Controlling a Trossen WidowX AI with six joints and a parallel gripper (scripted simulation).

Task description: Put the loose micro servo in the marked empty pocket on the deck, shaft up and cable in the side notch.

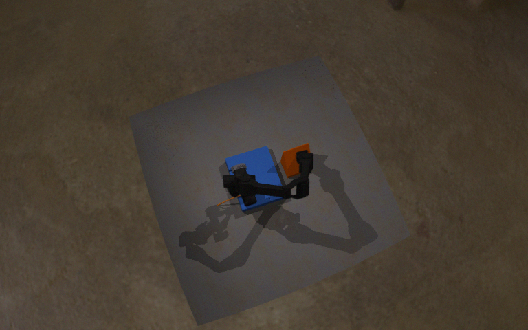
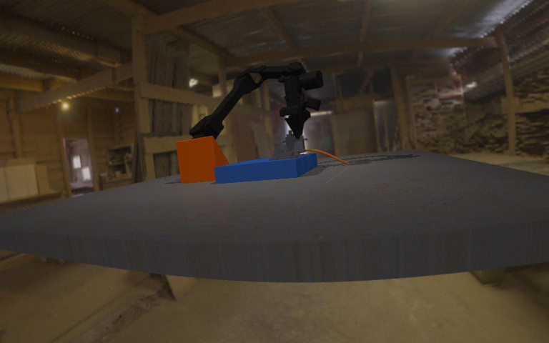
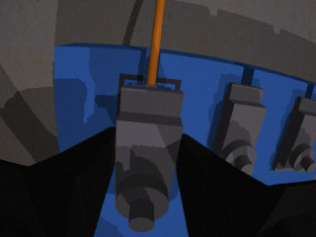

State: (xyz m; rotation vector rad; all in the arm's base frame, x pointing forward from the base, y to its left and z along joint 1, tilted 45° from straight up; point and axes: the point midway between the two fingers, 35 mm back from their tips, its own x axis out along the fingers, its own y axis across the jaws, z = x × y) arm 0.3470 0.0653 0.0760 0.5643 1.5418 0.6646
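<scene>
Right now the deck is 120 mm behind my gripper tip, 80 mm to the right of it and 80 mm below it.
</scene>
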